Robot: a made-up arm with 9 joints. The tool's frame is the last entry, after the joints.
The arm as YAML. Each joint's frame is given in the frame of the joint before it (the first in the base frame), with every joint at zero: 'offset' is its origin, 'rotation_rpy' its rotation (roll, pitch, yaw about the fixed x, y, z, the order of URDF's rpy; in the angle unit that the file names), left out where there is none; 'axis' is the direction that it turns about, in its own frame. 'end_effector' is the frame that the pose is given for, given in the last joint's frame.
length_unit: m
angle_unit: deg
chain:
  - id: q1
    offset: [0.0, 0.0, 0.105]
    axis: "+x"
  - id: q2
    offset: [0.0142, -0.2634, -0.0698]
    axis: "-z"
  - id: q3
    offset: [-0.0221, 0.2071, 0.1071]
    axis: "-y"
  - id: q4
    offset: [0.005, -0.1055, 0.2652]
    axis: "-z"
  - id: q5
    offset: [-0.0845, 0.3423, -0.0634]
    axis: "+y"
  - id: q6
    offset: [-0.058, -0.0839, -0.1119]
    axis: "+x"
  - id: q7
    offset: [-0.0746, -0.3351, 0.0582]
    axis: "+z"
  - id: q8
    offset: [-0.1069, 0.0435, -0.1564]
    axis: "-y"
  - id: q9
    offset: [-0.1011, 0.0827, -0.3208]
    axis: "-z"
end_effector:
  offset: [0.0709, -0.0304, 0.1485]
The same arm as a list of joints. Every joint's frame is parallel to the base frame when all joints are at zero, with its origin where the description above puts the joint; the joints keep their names.
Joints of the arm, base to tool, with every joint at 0 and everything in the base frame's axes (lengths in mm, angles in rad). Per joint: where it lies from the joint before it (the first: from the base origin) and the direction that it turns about. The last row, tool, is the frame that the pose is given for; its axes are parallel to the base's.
q1: offset 0.0 0.0 105.0 axis +x
q2: offset 14.2 -263.4 -69.8 axis -z
q3: offset -22.1 207.1 107.1 axis -y
q4: offset 5.0 -105.5 265.2 axis -z
q5: offset -84.5 342.3 -63.4 axis +y
q6: offset -58.0 -83.9 -111.9 axis +x
q7: offset -74.6 -335.1 58.2 axis +z
q8: offset -106.9 43.5 -156.4 axis -y
q9: offset -101.1 82.7 -320.8 axis -z
tool: offset 70.9 -30.4 148.5

